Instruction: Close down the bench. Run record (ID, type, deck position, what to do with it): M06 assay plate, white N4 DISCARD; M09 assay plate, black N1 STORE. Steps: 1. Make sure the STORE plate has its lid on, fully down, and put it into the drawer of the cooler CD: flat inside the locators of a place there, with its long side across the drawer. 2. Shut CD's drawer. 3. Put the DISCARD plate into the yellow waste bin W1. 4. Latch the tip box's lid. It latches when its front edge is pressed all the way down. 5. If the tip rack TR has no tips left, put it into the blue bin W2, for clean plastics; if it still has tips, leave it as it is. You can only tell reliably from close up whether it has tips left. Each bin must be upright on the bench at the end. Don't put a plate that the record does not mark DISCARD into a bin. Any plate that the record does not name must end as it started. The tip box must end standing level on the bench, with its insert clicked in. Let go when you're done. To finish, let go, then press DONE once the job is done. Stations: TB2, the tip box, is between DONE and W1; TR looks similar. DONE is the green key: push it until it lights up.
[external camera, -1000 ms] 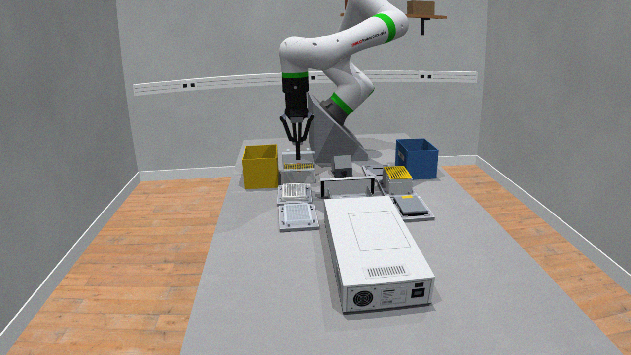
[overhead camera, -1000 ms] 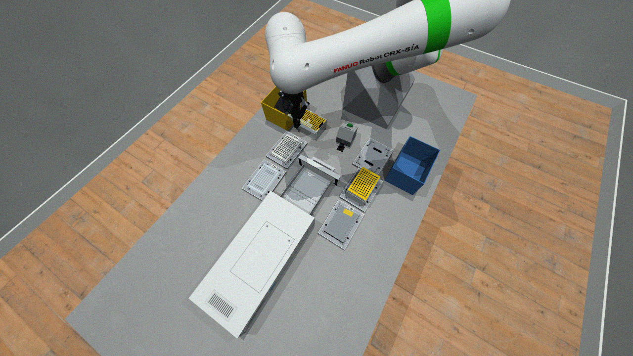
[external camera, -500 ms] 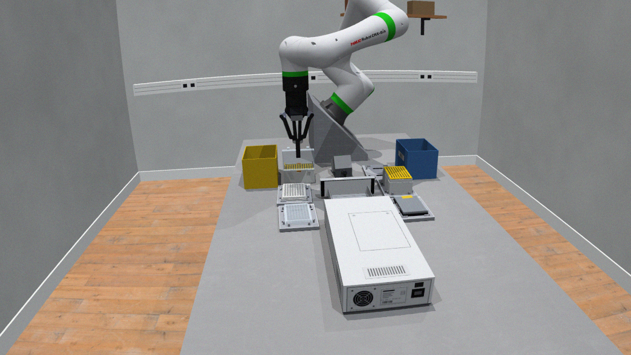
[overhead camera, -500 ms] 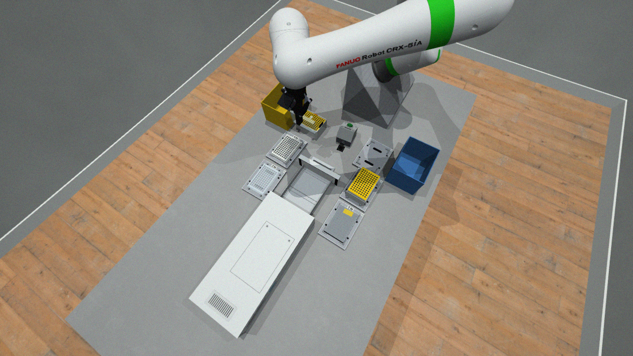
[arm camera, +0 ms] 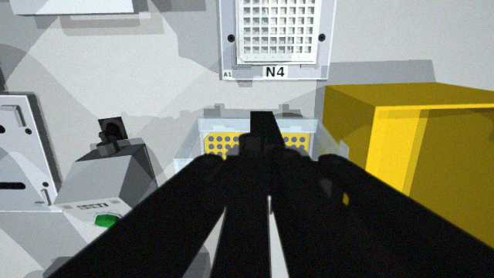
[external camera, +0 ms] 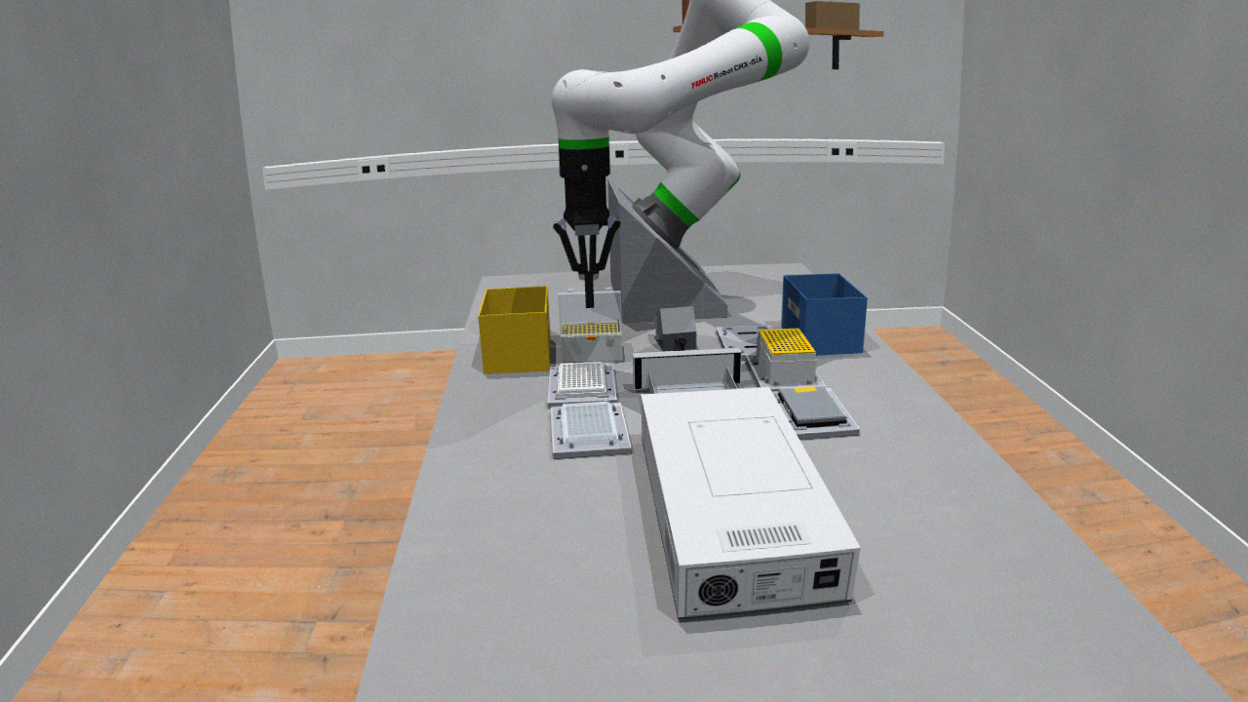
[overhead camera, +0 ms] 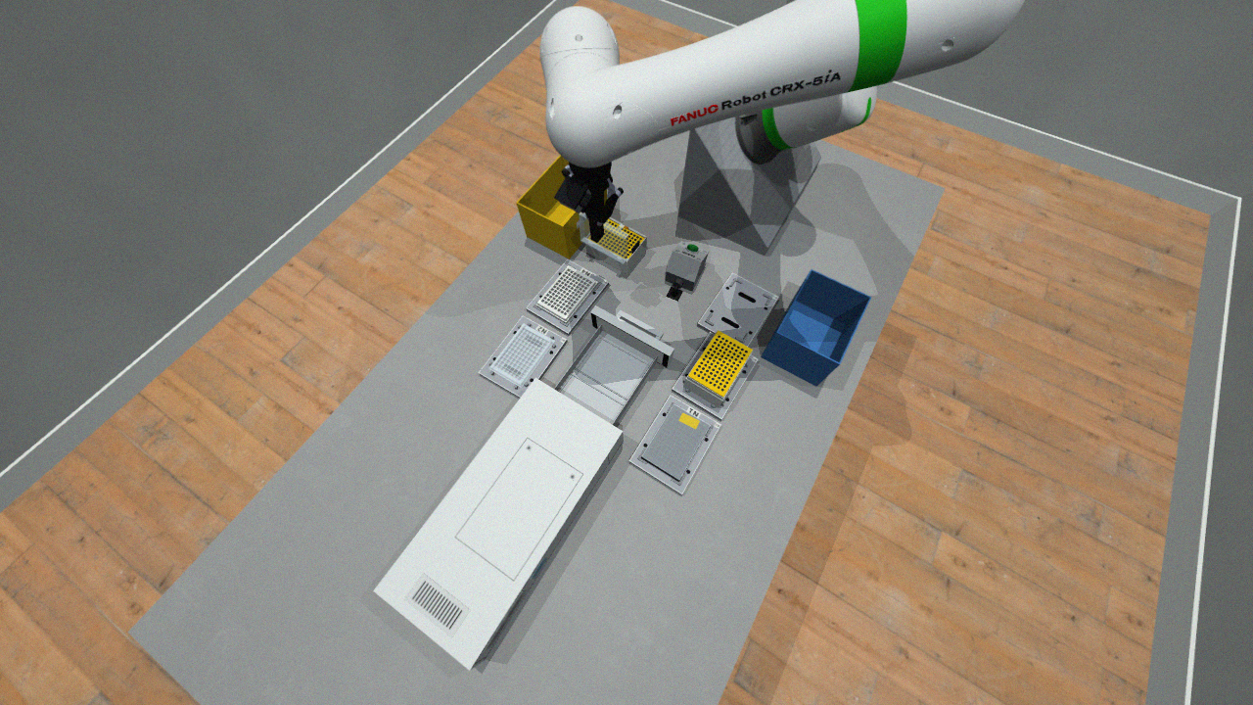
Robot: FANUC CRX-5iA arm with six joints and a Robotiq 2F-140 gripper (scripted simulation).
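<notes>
My hand is 6 cm above the tip box lid and 2 cm past it. The rest, counted from my hand: nest N4: 15 cm below, 10 cm ahead, 3 cm to the right; white assay plate: 14 cm below, 10 cm ahead, 3 cm to the right; yellow bin W1: 15 cm to the right, 12 cm below, 8 cm behind.
</notes>
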